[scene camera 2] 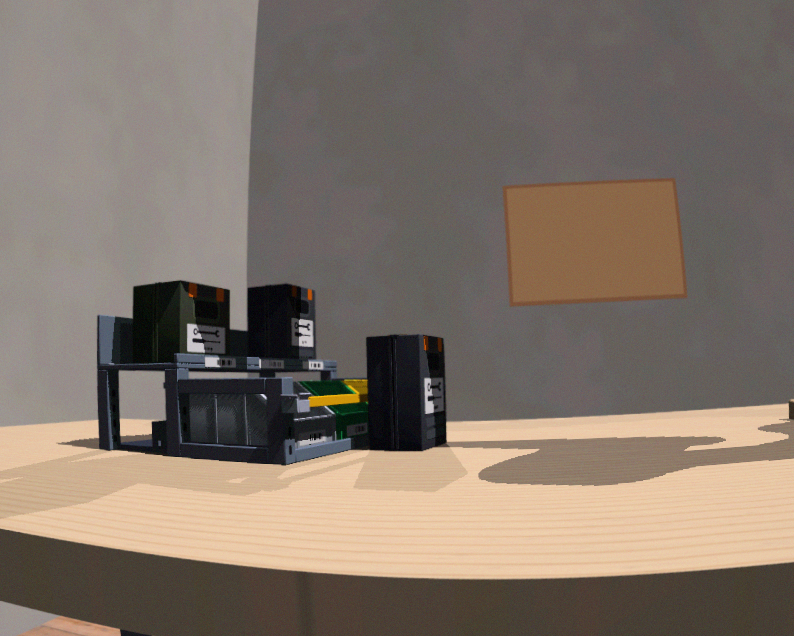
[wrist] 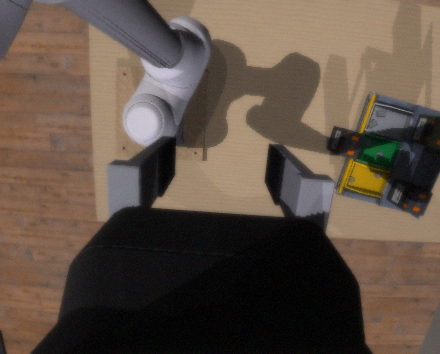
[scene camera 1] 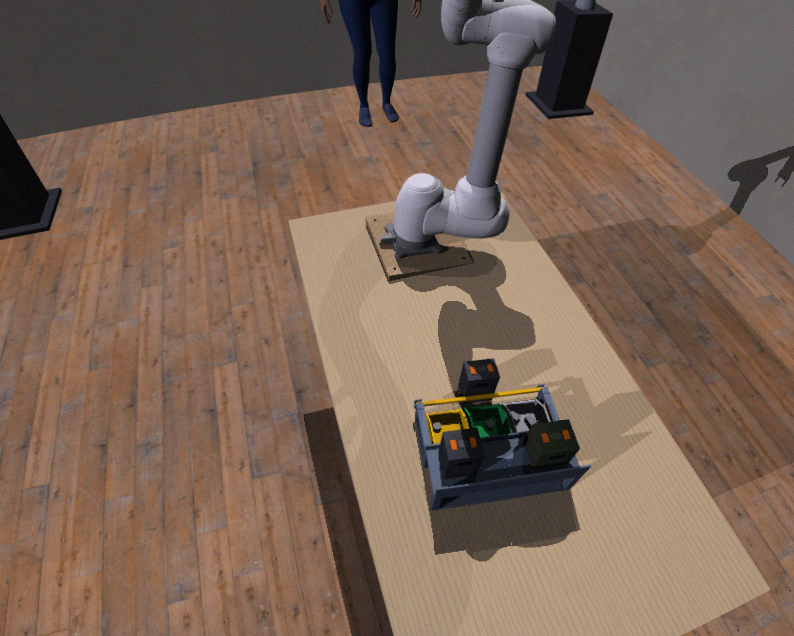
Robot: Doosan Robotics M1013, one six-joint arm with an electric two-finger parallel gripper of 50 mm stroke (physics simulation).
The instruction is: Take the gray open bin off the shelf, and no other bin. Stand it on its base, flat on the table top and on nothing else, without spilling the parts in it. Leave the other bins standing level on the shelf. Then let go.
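Places are measured from the arm's base along level axes (x ahead, y left, z up), in millimetres.
Pixels of known places: gripper, fingertip midpoint: (wrist: 221, 159); arm's base, origin of the base link: (scene camera 1: 412, 239).
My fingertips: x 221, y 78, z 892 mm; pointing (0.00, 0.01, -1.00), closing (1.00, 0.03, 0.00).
Observation:
For each thing: its top centre in the pictures, then the offset to it from my fingertips. Level surfaces: height alone.
- gray open bin, middle of its top: (scene camera 2: 247, 381) (scene camera 1: 531, 421) (wrist: 395, 123) dx +615, dy +7, dz -832 mm
- green bin, middle of its top: (scene camera 2: 297, 381) (scene camera 1: 491, 426) (wrist: 384, 153) dx +601, dy -104, dz -832 mm
- yellow bin, middle of its top: (scene camera 1: 451, 432) (wrist: 373, 182) dx +588, dy -216, dz -832 mm
- tall dark box, middle of its top: (scene camera 2: 406, 335) (scene camera 1: 481, 368) (wrist: 352, 145) dx +451, dy -83, dz -782 mm
- table, its level: dz -913 mm
- dark green box, middle of its top: (scene camera 2: 182, 286) (scene camera 1: 556, 436) dx +714, dy -5, dz -715 mm
- yellow rail, middle of its top: (scene camera 1: 481, 396) (wrist: 356, 145) dx +499, dy -91, dz -848 mm
The gray open bin (scene camera 1: 523, 420) (scene camera 2: 316, 416) (wrist: 391, 121) stands in the lower tier of the shelf (scene camera 1: 503, 486) (scene camera 2: 173, 410), at the end beside the green bin (scene camera 1: 488, 427) (scene camera 2: 351, 424) (wrist: 376, 151). Small gray parts show inside it in the wrist view. The yellow bin (scene camera 1: 445, 416) (wrist: 366, 181) stands at the other end of the row. My gripper (wrist: 221, 159) is open and empty, high above the table and well to the side of the shelf. It does not show in the two scene views.
A tall dark box (scene camera 1: 479, 379) (scene camera 2: 402, 394) (wrist: 342, 141) stands on the table (scene camera 1: 530, 569) close before the green bin. A dark box (scene camera 1: 461, 455) (scene camera 2: 281, 323) and a dark green box (scene camera 1: 554, 445) (scene camera 2: 175, 324) stand on the upper shelf. A yellow rail (scene camera 1: 497, 395) crosses the bins' front.

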